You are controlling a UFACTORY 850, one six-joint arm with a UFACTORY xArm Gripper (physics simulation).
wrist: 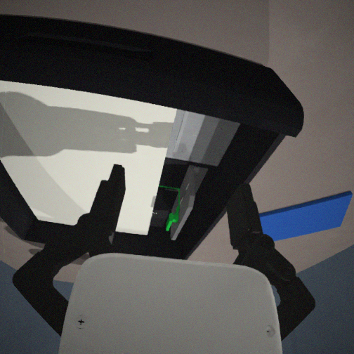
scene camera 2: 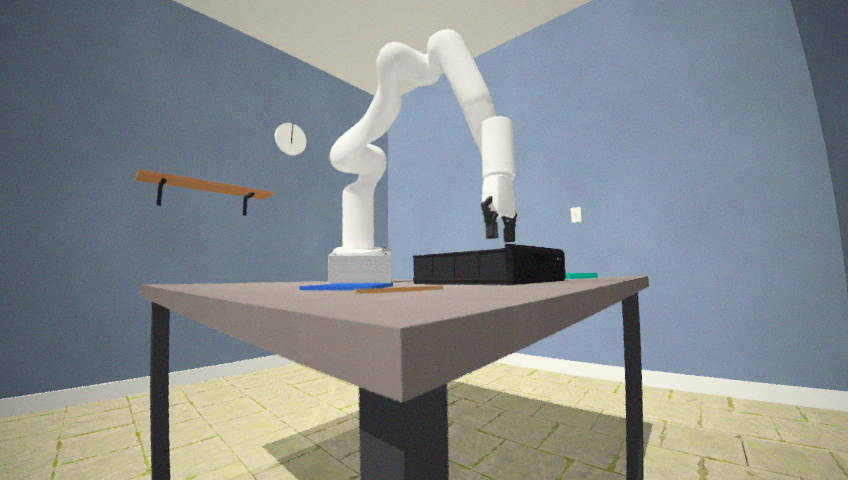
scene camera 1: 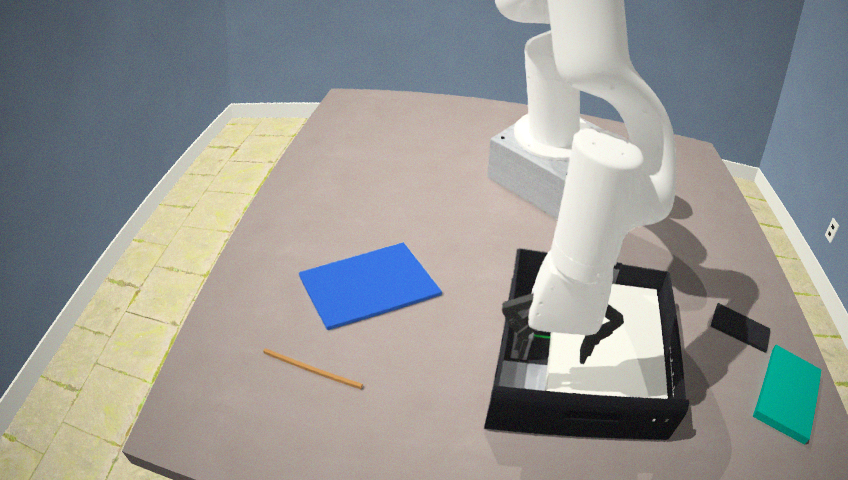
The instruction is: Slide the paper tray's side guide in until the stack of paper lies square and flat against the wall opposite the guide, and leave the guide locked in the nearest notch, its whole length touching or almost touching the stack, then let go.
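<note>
The black paper tray [scene camera 1: 586, 413] [scene camera 2: 464, 270] [wrist: 150, 65] stands on the table. The white paper stack [scene camera 1: 636, 333] [wrist: 45, 187] lies in it, close to the right wall in scene camera 1; whether it touches is unclear. The side guide [wrist: 188, 202] shows in the wrist view as a grey upright plate with a green lever [wrist: 173, 219], with a gap between it and the stack. In scene camera 1 the arm and a finger partly hide that area. My gripper [scene camera 1: 553, 358] [scene camera 2: 500, 239] [wrist: 180, 185] is open and empty above the tray, its fingertips on either side of the guide's line.
A blue flat book [scene camera 1: 370, 285] [scene camera 2: 345, 286] [wrist: 307, 217] and an orange stick [scene camera 1: 313, 369] [scene camera 2: 398, 289] lie left of the tray in scene camera 1. A black slab [scene camera 1: 740, 327] and a teal block [scene camera 1: 788, 392] [scene camera 2: 581, 275] lie to its right. The robot's base [scene camera 1: 523, 172] [scene camera 2: 359, 268] stands behind it.
</note>
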